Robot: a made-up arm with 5 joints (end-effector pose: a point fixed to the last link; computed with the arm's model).
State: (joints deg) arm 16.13 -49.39 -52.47 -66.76 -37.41
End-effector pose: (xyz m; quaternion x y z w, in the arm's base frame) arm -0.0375 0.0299 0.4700 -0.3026 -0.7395 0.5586 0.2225
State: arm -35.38 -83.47 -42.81 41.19 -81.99
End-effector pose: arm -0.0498 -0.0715 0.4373 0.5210 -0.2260 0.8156 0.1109
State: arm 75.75 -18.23 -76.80 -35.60 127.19
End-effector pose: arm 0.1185 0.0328 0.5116 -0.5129 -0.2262 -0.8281 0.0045
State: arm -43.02 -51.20 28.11 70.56 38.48
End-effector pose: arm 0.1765 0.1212 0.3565 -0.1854 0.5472 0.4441 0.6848
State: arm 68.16 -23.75 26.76 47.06 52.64
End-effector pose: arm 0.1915 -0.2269 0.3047 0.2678 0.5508 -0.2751 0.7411
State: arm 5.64 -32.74 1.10 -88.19 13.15
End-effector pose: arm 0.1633 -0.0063 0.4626 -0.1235 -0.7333 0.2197 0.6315
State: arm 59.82 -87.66 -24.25 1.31 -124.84
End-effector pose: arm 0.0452 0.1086 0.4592 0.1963 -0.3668 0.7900 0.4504
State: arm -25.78 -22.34 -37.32 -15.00 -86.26
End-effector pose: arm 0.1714 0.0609 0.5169 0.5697 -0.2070 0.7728 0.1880
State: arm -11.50 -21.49 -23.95 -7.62 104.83
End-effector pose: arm 0.2046 0.0633 0.5036 -0.4966 -0.1690 -0.1487 0.8383
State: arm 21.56 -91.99 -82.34 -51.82 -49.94
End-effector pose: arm -0.1555 0.0901 0.2146 0.6080 0.5720 -0.5292 0.1519
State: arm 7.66 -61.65 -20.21 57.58 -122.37
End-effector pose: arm 0.1155 0.0165 0.4549 0.8622 -0.2204 0.4114 0.1969
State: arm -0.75 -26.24 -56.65 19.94 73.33
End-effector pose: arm 0.1029 0.0243 0.5387 -0.3240 -0.2679 -0.0873 0.9031
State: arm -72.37 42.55 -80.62 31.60 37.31
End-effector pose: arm 0.1279 0.2617 0.4109 -0.1197 0.0981 0.7046 0.6925
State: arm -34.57 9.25 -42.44 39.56 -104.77
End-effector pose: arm 0.2605 0.1543 0.3845 0.8939 0.2075 0.2896 0.2720
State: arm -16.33 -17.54 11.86 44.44 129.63
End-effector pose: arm 0.2844 0.1058 0.3291 -0.7458 0.3562 0.2766 0.4903
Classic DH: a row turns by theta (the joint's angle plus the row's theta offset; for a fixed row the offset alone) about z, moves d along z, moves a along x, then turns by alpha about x. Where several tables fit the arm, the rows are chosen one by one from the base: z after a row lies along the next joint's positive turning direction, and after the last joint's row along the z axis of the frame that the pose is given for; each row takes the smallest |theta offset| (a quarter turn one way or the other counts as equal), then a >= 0, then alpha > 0; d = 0 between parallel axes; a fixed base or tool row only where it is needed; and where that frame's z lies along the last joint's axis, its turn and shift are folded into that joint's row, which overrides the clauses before.
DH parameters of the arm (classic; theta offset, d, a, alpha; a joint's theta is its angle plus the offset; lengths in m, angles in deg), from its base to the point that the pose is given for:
base (fixed): -15.95 0 0.0728 180
joint 1: -15.95 -0.23 0.04 90
joint 2: -71.57 0 0.0949 0
joint 3: 63.97 0 0.1513 0
joint 4: -82.41 0.04 0 90
joint 5: 60.37 -0.0522 -0.0124 112.67
tool (fixed): -69.42 0.0201 0 0

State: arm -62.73 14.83 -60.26 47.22 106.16
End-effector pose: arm 0.1325 0.2217 0.4447 -0.6281 -0.0639 0.4261 0.6480
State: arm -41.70 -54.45 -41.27 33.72 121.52
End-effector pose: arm 0.0062 0.0021 0.5125 -0.4793 -0.3274 -0.0757 0.8107
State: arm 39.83 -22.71 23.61 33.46 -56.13
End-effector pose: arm 0.2571 -0.1493 0.2994 0.7610 -0.0383 -0.1759 0.6233
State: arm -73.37 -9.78 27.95 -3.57 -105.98
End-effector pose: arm 0.1087 0.2351 0.2597 0.7737 0.5187 0.3062 0.1966
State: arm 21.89 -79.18 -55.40 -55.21 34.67
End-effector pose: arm -0.1214 0.0885 0.3397 -0.3481 -0.9298 -0.0435 0.1115
